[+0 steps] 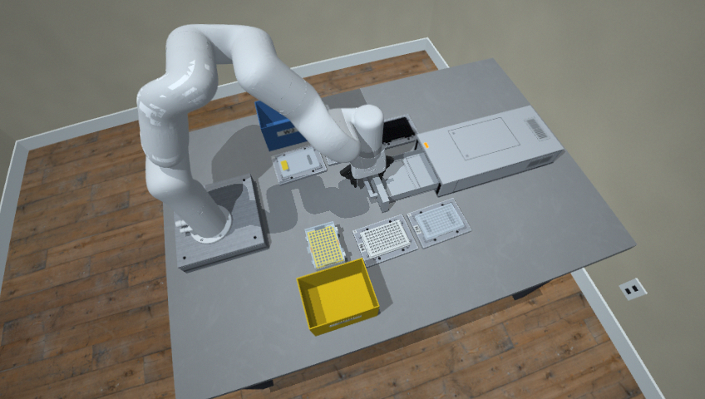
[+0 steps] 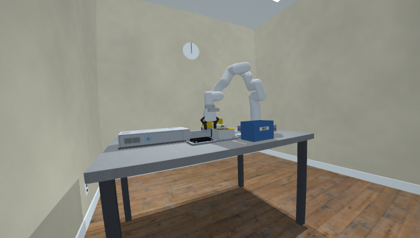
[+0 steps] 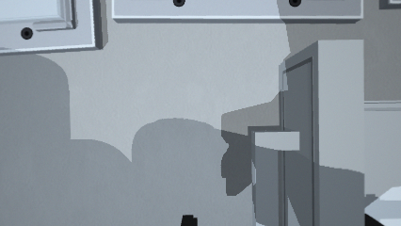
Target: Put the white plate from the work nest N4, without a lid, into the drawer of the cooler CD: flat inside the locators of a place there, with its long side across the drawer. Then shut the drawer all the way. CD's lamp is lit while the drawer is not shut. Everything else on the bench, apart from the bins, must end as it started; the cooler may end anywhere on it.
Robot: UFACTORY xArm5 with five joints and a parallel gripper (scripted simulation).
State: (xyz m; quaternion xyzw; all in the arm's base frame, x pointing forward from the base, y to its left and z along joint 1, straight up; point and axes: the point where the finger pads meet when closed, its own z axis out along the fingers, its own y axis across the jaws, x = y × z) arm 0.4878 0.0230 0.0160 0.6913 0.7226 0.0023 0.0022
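My gripper is now 19 cm to the left of the white well plate and 5 cm above it. Also, from my hand: drawer: 14 cm ahead, 3 cm below, 1 cm to the left; slotted nest: 19 cm to the right, 6 cm below; yellow tip rack: 18 cm to the left, 3 cm behind, 1 cm below.
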